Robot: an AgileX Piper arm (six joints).
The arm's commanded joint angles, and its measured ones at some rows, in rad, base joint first. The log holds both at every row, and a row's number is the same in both.
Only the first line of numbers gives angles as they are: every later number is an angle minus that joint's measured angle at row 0.
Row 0, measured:
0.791 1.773 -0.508 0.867 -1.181 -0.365
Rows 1 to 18, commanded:
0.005 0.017 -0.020 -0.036 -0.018 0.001
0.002 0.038 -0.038 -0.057 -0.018 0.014
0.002 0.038 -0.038 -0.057 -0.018 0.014
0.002 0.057 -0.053 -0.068 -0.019 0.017
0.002 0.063 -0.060 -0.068 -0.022 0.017
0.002 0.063 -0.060 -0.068 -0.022 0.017
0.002 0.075 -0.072 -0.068 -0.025 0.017
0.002 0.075 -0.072 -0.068 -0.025 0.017
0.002 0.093 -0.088 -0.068 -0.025 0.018
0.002 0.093 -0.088 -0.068 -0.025 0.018
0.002 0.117 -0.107 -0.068 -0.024 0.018
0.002 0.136 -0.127 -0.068 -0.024 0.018
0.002 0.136 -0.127 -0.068 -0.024 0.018
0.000 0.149 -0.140 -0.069 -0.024 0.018
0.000 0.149 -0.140 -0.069 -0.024 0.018
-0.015 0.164 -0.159 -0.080 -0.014 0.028
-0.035 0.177 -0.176 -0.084 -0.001 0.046
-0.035 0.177 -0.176 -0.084 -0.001 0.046
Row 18, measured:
-0.011 0.163 -0.150 -0.065 -0.006 0.018
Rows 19 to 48, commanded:
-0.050 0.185 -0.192 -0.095 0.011 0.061
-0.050 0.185 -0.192 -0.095 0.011 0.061
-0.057 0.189 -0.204 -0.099 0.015 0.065
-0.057 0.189 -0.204 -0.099 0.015 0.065
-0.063 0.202 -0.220 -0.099 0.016 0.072
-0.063 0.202 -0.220 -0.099 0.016 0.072
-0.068 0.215 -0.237 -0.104 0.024 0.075
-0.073 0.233 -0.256 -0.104 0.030 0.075
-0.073 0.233 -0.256 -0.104 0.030 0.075
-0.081 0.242 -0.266 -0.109 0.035 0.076
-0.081 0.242 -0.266 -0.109 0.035 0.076
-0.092 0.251 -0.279 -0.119 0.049 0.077
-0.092 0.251 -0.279 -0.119 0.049 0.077
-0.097 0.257 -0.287 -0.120 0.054 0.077
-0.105 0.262 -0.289 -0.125 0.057 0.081
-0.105 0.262 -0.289 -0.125 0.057 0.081
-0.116 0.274 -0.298 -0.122 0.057 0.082
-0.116 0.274 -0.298 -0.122 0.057 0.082
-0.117 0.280 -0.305 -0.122 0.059 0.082
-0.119 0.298 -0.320 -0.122 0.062 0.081
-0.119 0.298 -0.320 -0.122 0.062 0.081
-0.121 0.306 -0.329 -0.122 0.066 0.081
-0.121 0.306 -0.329 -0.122 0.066 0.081
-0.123 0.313 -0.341 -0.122 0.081 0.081
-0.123 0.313 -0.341 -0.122 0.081 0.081
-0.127 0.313 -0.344 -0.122 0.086 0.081
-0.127 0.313 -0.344 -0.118 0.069 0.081
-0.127 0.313 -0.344 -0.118 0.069 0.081
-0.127 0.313 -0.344 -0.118 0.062 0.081
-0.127 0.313 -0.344 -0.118 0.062 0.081
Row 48, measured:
-0.121 0.314 -0.336 -0.111 0.080 0.071
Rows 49 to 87, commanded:
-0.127 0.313 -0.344 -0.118 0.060 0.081
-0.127 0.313 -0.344 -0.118 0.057 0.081
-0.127 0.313 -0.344 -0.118 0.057 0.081
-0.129 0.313 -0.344 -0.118 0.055 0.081
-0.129 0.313 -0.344 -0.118 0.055 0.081
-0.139 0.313 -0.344 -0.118 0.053 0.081
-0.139 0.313 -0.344 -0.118 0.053 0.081
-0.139 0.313 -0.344 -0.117 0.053 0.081
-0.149 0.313 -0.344 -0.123 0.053 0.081
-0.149 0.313 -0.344 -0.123 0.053 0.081
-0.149 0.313 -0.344 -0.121 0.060 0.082
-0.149 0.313 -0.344 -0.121 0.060 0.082
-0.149 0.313 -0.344 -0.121 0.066 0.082
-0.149 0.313 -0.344 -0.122 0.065 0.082
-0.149 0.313 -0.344 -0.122 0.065 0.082
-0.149 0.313 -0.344 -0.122 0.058 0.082
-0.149 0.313 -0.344 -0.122 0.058 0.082
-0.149 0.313 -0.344 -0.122 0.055 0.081
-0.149 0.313 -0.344 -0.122 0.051 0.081
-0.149 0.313 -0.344 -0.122 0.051 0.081
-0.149 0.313 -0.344 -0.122 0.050 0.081
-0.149 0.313 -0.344 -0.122 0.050 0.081
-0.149 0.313 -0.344 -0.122 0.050 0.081
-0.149 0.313 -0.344 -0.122 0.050 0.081
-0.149 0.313 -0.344 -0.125 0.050 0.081
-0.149 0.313 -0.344 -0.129 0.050 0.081
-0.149 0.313 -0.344 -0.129 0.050 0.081
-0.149 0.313 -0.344 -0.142 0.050 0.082
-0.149 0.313 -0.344 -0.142 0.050 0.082
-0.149 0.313 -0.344 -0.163 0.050 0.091
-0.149 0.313 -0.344 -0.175 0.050 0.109
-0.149 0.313 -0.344 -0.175 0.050 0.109
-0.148 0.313 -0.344 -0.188 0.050 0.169
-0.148 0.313 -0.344 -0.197 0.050 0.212
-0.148 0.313 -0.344 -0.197 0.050 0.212
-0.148 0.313 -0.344 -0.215 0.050 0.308
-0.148 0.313 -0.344 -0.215 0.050 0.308
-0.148 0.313 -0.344 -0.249 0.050 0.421
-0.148 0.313 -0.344 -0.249 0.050 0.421
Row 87, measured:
-0.141 0.314 -0.328 -0.149 0.079 0.270
